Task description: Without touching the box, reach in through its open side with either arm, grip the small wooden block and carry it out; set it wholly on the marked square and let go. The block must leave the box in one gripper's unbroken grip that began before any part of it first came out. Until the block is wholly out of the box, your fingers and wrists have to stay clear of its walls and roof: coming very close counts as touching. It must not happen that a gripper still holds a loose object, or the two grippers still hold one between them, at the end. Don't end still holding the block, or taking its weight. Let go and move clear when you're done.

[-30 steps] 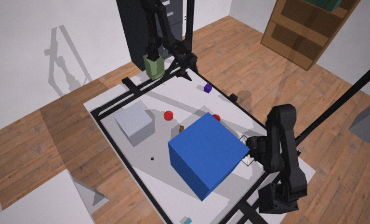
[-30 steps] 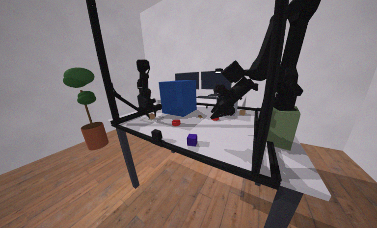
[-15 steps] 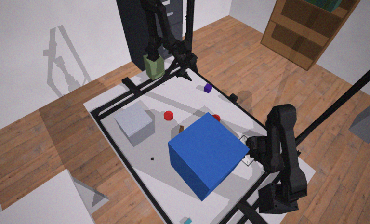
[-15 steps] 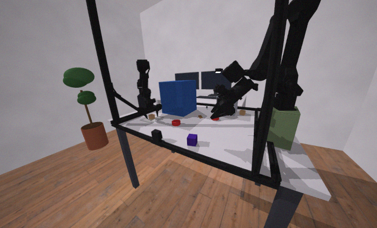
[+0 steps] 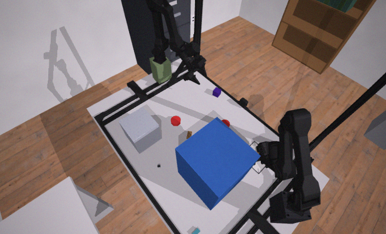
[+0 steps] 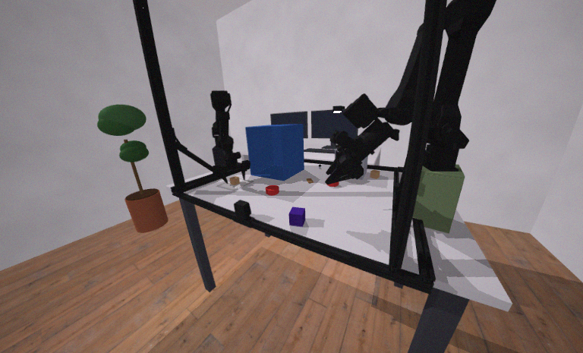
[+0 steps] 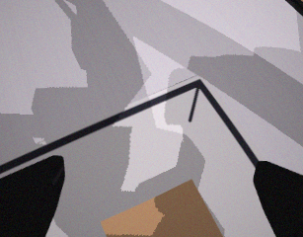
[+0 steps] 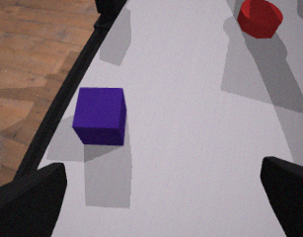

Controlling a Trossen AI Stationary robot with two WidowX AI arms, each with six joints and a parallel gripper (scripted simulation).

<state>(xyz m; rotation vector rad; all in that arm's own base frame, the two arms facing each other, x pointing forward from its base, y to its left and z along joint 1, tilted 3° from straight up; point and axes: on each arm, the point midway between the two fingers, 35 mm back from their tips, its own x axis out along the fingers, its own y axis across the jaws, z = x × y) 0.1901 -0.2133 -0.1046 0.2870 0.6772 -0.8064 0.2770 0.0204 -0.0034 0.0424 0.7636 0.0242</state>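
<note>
Now: left hand 40 mm above the marked square. Also, from my left hand: box roof 260 mm ahead, 230 mm above, 60 mm to the right; then purple cube 450 mm to the right, 100 mm behind, 20 mm below.
</note>
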